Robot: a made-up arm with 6 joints.
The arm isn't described. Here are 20 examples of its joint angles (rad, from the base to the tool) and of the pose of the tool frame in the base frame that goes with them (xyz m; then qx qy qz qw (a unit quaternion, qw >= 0)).
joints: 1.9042 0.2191 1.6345 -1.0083 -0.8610 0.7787
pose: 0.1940 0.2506 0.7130 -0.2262 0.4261 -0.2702 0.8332
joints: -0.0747 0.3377 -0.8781 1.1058 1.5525 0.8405
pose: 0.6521 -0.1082 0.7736 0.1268 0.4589 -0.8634 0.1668
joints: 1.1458 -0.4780 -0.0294 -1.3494 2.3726 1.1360
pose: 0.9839 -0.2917 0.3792 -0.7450 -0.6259 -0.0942 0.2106
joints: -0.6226 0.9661 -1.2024 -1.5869 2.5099 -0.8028
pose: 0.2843 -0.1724 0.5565 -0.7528 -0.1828 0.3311 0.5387
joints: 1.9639 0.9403 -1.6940 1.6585 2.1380 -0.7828
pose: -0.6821 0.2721 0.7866 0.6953 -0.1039 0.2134 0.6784
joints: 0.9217 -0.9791 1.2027 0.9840 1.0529 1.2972
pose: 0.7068 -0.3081 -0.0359 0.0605 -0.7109 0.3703 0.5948
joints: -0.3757 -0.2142 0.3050 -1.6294 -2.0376 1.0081
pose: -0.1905 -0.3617 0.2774 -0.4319 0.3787 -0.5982 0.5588
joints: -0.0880 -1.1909 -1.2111 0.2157 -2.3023 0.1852
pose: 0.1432 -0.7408 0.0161 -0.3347 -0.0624 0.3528 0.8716
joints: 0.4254 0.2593 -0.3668 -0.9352 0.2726 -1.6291
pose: 0.4104 -0.4973 0.9537 0.8738 0.1336 -0.4535 0.1135
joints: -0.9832 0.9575 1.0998 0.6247 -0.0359 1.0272
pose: 0.2545 0.0798 0.8698 -0.6890 -0.3416 0.5893 0.2477
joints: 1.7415 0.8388 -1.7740 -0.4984 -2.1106 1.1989
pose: 0.0215 0.6088 0.8828 0.3431 0.8622 -0.2512 0.2753
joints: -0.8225 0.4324 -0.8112 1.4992 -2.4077 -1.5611
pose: 0.3934 -0.0341 0.7333 -0.0762 0.8836 -0.4184 0.1962
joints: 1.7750 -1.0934 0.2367 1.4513 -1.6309 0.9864
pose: 1.0794 0.5866 0.1540 0.4863 -0.0670 -0.6457 0.5849
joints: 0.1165 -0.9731 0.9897 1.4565 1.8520 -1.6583
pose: 0.2890 -1.0213 0.1079 -0.6013 -0.3507 -0.7179 0.0123
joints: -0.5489 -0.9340 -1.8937 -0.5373 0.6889 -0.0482
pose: 0.0199 -0.7667 0.6683 0.6710 0.5240 0.1808 0.4924
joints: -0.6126 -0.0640 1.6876 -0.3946 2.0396 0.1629
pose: -0.4133 0.1421 0.9188 -0.3325 0.7255 0.0713 0.5983
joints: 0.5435 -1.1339 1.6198 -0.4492 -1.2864 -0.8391
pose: 0.5329 -0.6551 0.1206 0.1853 0.6859 -0.7026 0.0393
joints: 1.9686 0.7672 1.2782 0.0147 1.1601 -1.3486
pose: -0.0608 -0.3060 0.9971 -0.7654 0.0586 0.6217 0.1555
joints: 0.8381 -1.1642 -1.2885 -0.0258 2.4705 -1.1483
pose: 0.8686 -0.3571 -0.0322 -0.0680 -0.4008 0.8259 0.3906
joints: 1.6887 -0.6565 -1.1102 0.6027 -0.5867 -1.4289
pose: 0.6748 0.8311 0.7154 -0.1142 0.6570 0.1607 0.7277
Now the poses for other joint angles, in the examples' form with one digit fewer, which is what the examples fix.
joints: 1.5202 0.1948 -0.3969 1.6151 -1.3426 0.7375
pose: 0.309 0.430 1.020 0.933 -0.244 -0.002 0.265
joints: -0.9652 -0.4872 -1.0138 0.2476 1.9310 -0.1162
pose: -0.426 -0.782 0.541 -0.762 -0.146 0.471 0.420
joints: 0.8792 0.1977 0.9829 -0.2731 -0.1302 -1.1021
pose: 0.399 -0.381 1.055 0.571 0.049 -0.789 0.223
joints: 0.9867 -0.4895 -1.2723 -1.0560 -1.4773 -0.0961
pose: 0.589 -0.052 0.570 0.159 0.141 0.652 0.728
